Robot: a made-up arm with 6 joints.
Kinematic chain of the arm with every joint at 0, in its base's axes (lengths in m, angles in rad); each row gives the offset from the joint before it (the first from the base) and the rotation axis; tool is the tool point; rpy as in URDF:
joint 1: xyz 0 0 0.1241 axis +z
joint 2: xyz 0 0 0 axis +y
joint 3: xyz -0.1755 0 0.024 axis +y
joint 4: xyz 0.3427 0 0.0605 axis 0.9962 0 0.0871
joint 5: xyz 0 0 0 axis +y
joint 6: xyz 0.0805 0 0.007 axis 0.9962 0 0.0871
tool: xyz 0 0 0 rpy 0 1.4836 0
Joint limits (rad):
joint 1: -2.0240..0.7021
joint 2: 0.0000..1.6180
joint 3: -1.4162..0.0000
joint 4: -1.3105..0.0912
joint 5: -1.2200..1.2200
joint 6: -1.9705..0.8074
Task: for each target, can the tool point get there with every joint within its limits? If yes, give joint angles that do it. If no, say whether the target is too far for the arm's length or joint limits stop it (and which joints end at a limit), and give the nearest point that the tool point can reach.
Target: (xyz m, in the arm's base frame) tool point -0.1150 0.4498 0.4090
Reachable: no: joint limits stop it (at a limit: joint 2, joint 3, joint 5) | nearest point -0.0635 0.2483 0.5289 | short by 0.240 m
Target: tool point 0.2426 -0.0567 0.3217
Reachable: yes | joints -0.3182 0.3532 -0.3799 -0.5350 -0.5655 -1.2408
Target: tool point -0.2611 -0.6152 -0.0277
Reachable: no: too far | nearest point -0.1617 -0.3810 0.1027 | short by 0.286 m
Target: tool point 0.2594 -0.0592 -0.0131
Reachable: yes | joints -0.3424 1.3699 -0.2769 -0.7393 -0.6133 -1.1538
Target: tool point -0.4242 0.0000 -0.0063
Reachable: no: joint limits stop it (at a limit: joint 1, joint 4, joint 5) | nearest point -0.1473 -0.1349 -0.0063 | short by 0.308 m
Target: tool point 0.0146 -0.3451 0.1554
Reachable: yes | joints -1.5543 1.1140 -0.5415 -0.2437 -0.4733 -1.2797
